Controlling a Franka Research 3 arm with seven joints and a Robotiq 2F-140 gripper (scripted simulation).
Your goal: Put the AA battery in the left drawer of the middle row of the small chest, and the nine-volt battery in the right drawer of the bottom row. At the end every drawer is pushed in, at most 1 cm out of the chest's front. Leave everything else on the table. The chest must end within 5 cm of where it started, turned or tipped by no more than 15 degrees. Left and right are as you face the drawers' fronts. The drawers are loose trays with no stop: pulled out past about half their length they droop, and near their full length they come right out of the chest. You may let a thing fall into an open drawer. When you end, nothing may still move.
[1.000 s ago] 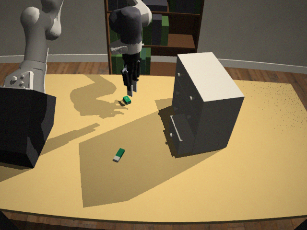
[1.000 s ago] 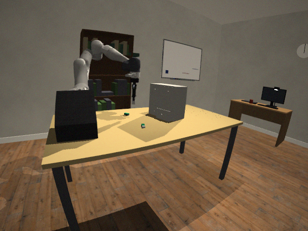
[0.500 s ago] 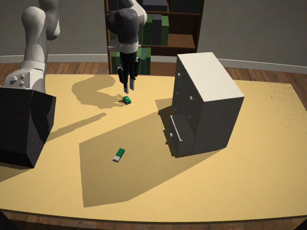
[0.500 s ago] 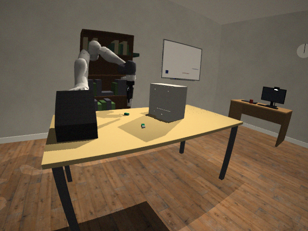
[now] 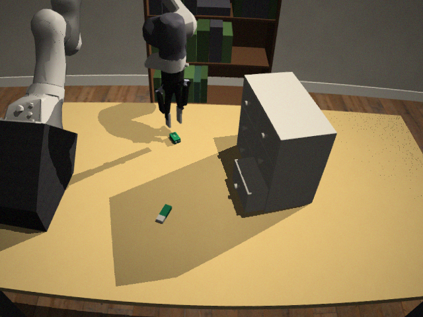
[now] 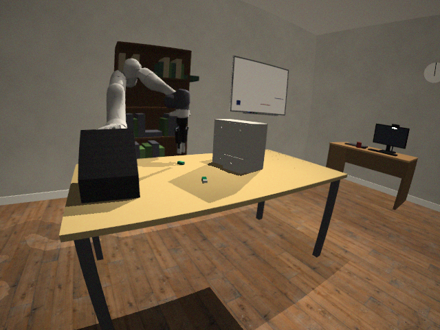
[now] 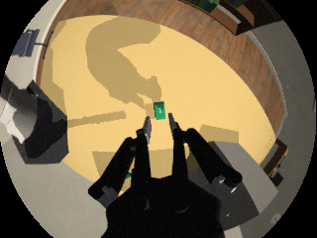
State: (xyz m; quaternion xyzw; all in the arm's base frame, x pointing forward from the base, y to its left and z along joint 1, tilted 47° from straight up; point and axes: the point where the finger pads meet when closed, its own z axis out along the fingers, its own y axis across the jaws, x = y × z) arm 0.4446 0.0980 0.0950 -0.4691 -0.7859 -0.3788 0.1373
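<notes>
The nine-volt battery is 1 cm ahead of my hand, 1 cm to the right of it and 10 cm below it. From my hand the other things lie so: blue AA battery 32 cm ahead, 12 cm to the right, 1 cm above.
</notes>
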